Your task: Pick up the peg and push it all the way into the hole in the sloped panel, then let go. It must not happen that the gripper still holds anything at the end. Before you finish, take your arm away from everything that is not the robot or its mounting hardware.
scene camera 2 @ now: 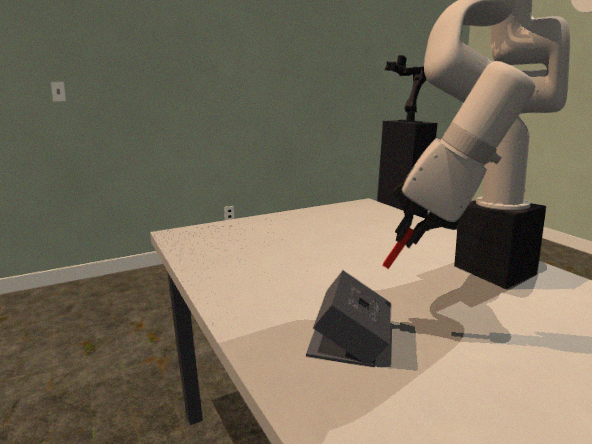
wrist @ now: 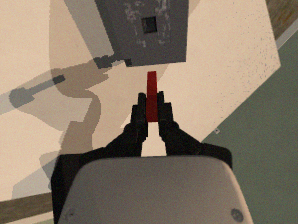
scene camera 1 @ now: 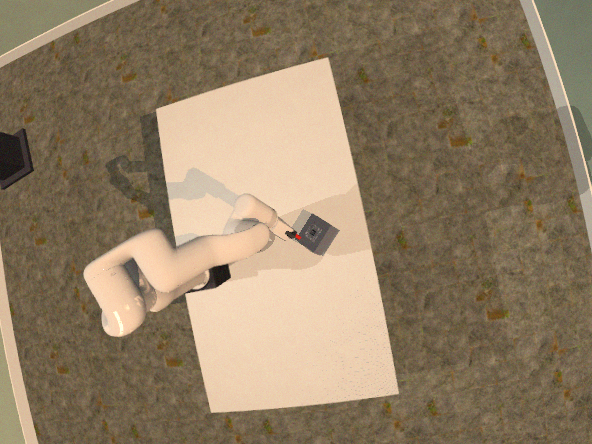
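What I can see here is my gripper (scene camera 2: 402, 241), and the wrist view has the gripper too (wrist: 152, 101).
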